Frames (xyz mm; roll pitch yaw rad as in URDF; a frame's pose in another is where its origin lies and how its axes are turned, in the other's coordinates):
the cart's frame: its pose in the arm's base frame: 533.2 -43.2 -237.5 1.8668 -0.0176 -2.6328
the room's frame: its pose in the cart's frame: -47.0 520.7 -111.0 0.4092 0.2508 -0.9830
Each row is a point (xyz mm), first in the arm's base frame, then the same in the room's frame.
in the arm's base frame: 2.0 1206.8 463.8
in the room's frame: -783.6 624.5 857.7
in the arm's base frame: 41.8 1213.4 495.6
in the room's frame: -819.9 596.8 834.2
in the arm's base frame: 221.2 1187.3 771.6
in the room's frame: -1037.2 511.0 600.8
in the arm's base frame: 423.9 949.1 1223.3
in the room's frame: -1237.0 450.1 92.6
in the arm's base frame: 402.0 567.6 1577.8
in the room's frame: -1216.3 567.6 -414.8
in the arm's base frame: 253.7 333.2 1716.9
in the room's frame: -1115.7 743.5 -649.8
